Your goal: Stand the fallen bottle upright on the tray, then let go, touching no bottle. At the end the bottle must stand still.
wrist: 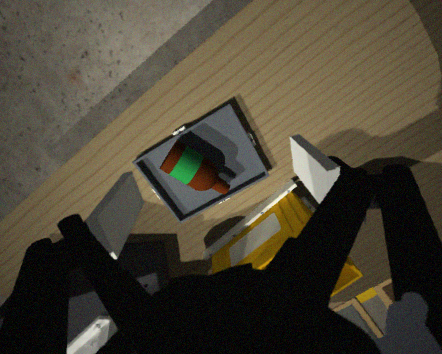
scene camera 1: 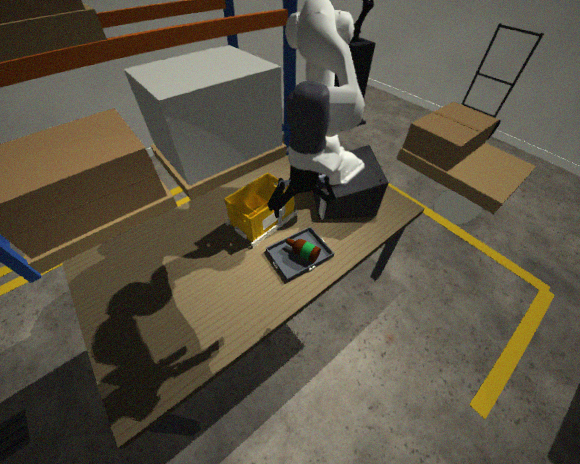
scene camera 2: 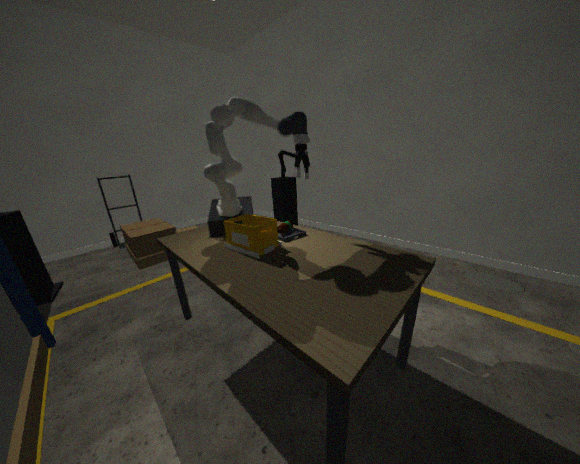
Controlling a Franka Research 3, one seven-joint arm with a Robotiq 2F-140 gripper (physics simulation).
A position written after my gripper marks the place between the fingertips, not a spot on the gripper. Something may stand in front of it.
In view: my gripper [scene camera 1: 300,219].
My gripper shows as well in the wrist view [wrist: 213,171].
